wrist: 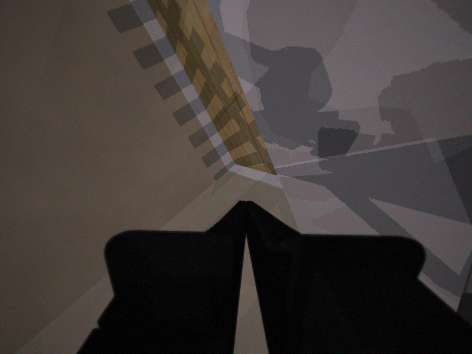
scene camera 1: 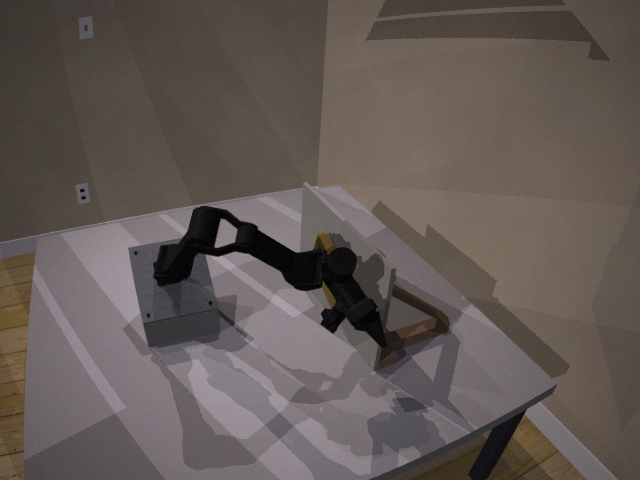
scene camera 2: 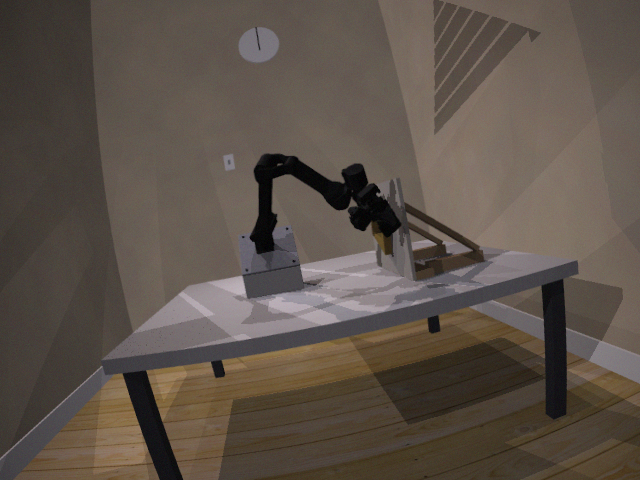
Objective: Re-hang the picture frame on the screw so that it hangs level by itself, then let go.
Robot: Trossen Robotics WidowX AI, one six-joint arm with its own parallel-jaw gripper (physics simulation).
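Places are measured from the arm's base along level axes (x ahead, y left, z up), in metres.
Where they show: gripper, fingertip midpoint: [wrist: 245, 207] [scene camera 1: 385, 347] [scene camera 2: 396, 225]; arm's base at its link origin: [scene camera 1: 167, 272] [scene camera 2: 264, 246].
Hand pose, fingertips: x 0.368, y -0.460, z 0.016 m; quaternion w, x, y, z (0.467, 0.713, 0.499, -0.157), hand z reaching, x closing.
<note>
Each offset is from my fingertips to the top centre of the thing. "pt": to the spot under its first point. Level surfaces: height alone.
The picture frame {0.322 m left, 0.035 m ahead, 0.073 m up} [scene camera 1: 324, 241] [scene camera 2: 383, 240] is yellow-wooden and shows in part against the front face of the upright pale panel [scene camera 1: 309, 217] [scene camera 2: 406, 248]. The arm covers much of it in both scene views, so its levelness cannot be judged. The screw does not show in any view. My gripper [scene camera 1: 383, 344] [scene camera 2: 395, 228] [wrist: 245, 207] is shut and empty, its fingertips together. It points down and forward, near the panel's near side edge in scene camera 1's view. The frame does not show in the wrist view.
Brown wooden braces {pt 0.135 m left, 0.197 m ahead, 0.143 m down} [scene camera 1: 413, 333] [scene camera 2: 449, 262] support the panel from behind on the pale table {0.181 m down} [scene camera 1: 77, 361] [scene camera 2: 206, 330]. The arm stands on a grey base block [scene camera 1: 180, 330] [scene camera 2: 272, 282]. The wrist view shows wall, wooden floor [wrist: 232, 117] and part of the table [wrist: 425, 40].
</note>
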